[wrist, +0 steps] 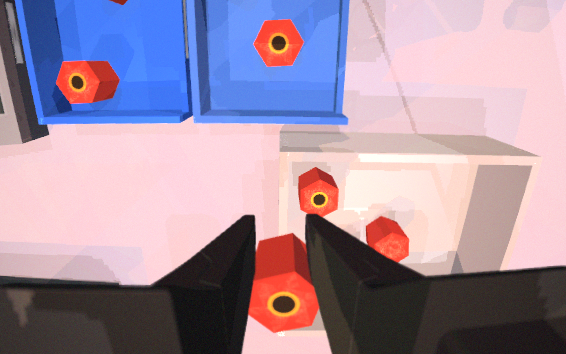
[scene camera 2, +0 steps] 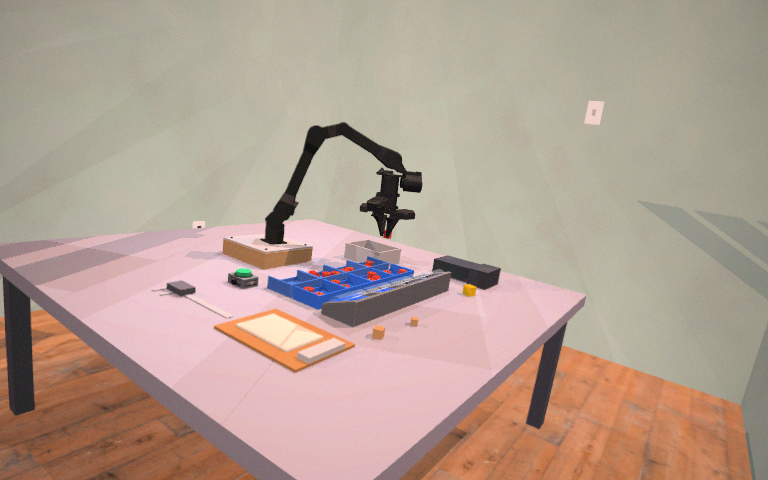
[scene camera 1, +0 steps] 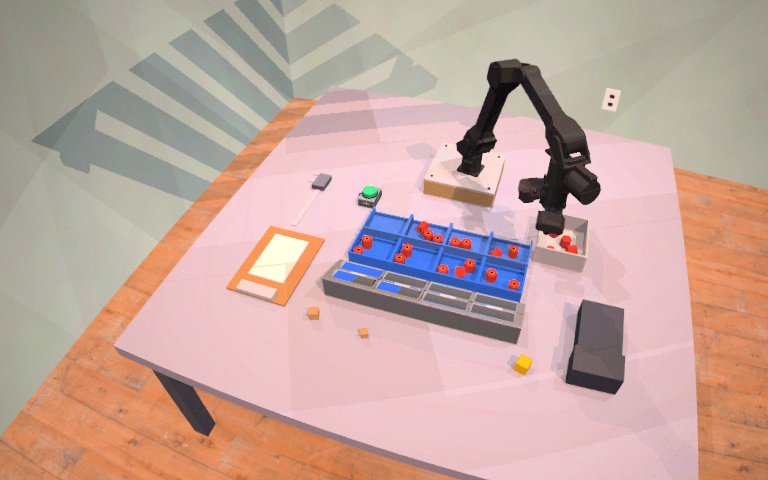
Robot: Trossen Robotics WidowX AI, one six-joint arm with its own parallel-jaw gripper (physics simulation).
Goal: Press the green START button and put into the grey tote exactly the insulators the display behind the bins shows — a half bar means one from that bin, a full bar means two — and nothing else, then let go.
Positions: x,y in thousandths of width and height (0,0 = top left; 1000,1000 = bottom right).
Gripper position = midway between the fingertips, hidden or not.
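Observation:
You can see my gripper (scene camera 1: 710,482), (wrist: 496,637) and (scene camera 2: 501,493). There's a grey tote as well (scene camera 1: 752,476), (wrist: 815,566) and (scene camera 2: 467,524), and then a grey display bar (scene camera 1: 606,670) and (wrist: 49,363).

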